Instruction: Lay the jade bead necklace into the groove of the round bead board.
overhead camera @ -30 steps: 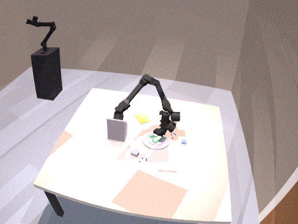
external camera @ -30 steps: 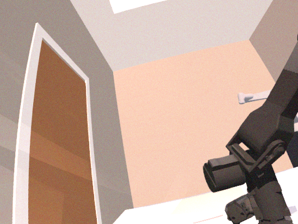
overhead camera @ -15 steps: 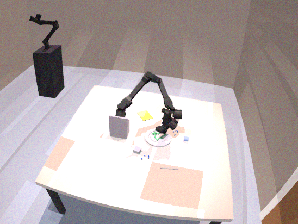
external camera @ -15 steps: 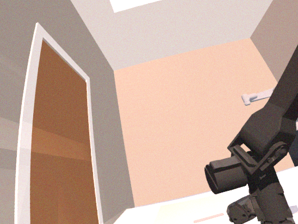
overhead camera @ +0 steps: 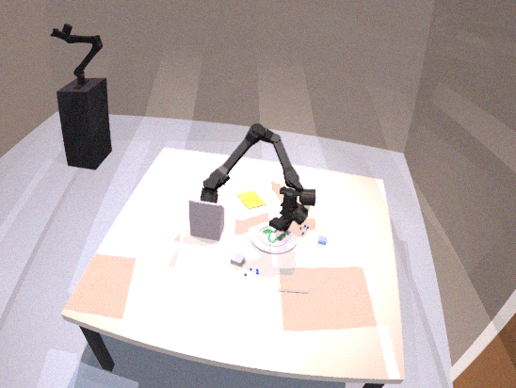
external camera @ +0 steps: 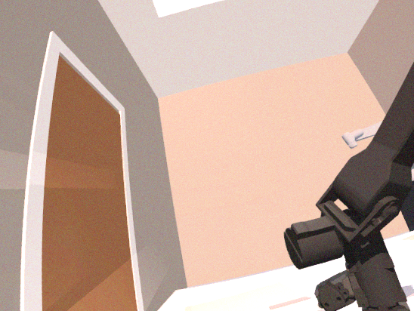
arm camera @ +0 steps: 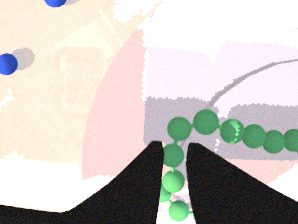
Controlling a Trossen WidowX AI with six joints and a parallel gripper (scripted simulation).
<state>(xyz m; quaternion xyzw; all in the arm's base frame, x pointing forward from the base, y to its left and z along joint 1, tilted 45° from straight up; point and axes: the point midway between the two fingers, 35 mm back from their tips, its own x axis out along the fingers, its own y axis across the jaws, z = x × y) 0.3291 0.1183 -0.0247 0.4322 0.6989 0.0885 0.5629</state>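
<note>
Now: gripper tip 4 cm to the left of the round white bead board, 4 cm past it and 1 cm above it. Also, from my gripper tip: yellow sheet 21 cm to the left, 19 cm behind, 1 cm below; blue block 17 cm ahead, 2 cm to the right, 1 cm below; cream block 20 cm to the left, 8 cm ahead.
</note>
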